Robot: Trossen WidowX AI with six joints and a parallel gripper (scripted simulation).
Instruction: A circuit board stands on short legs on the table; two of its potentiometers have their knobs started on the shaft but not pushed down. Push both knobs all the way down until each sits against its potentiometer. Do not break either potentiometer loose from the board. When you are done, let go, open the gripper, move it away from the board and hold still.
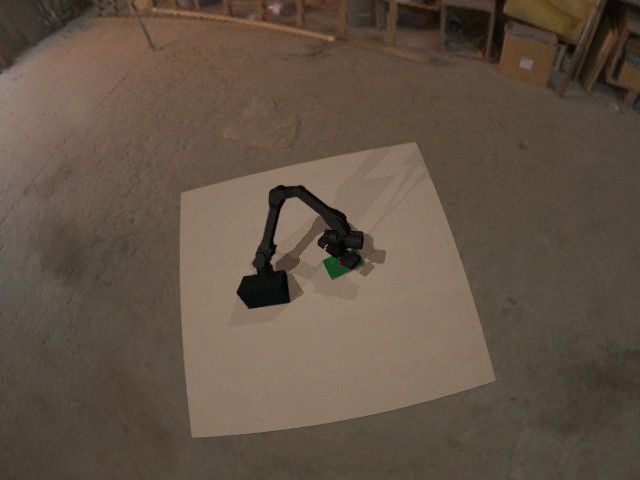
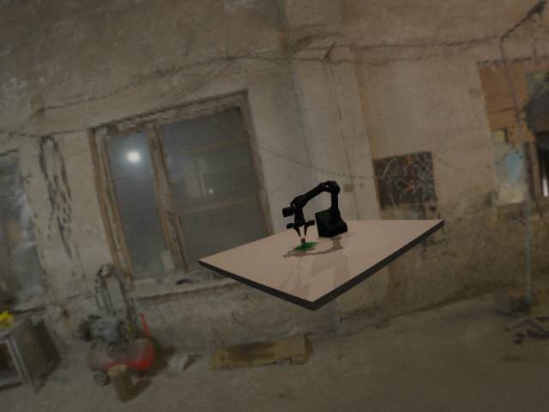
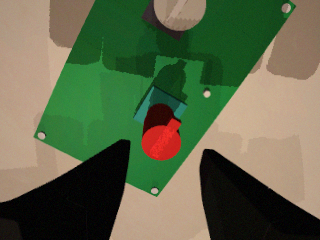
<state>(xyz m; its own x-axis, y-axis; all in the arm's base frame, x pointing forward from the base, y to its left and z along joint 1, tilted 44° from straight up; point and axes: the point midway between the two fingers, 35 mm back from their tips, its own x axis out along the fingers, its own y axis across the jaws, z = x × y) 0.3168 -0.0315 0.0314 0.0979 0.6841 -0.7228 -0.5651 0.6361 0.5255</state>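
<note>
Right now my gripper tip is 50 mm short of the grey knob, 40 mm to the right of it and 20 mm above it. The rest, counted from my gripper tip: red knob: 20 mm below.
</note>
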